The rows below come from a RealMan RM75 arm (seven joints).
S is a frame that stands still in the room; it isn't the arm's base.
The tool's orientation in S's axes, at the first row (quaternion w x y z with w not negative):
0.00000 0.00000 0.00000 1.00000
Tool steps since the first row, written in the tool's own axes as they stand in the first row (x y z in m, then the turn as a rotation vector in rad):
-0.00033 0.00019 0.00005 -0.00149 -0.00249 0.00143
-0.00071 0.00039 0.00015 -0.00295 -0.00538 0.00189
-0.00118 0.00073 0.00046 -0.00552 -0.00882 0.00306
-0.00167 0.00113 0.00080 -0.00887 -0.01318 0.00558
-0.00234 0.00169 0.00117 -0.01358 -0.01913 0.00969
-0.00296 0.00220 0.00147 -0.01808 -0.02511 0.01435
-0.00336 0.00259 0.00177 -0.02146 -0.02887 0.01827
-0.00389 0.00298 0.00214 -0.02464 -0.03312 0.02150
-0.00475 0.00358 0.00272 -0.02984 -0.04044 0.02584
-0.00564 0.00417 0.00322 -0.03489 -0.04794 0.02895
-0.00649 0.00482 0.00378 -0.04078 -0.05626 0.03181
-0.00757 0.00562 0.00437 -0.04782 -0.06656 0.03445
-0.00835 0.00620 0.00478 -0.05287 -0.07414 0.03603
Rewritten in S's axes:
0.00033 -0.00019 0.00005 0.00149 0.00249 0.00143
0.00071 -0.00039 0.00015 0.00295 0.00538 0.00189
0.00118 -0.00073 0.00046 0.00552 0.00882 0.00306
0.00167 -0.00113 0.00080 0.00887 0.01318 0.00558
0.00234 -0.00169 0.00117 0.01358 0.01913 0.00969
0.00296 -0.00220 0.00147 0.01808 0.02511 0.01435
0.00336 -0.00259 0.00177 0.02146 0.02887 0.01827
0.00389 -0.00298 0.00214 0.02464 0.03312 0.02150
0.00475 -0.00358 0.00272 0.02984 0.04044 0.02584
0.00564 -0.00417 0.00322 0.03489 0.04794 0.02895
0.00649 -0.00482 0.00378 0.04078 0.05626 0.03181
0.00757 -0.00562 0.00437 0.04782 0.06656 0.03445
0.00835 -0.00620 0.00478 0.05287 0.07414 0.03603

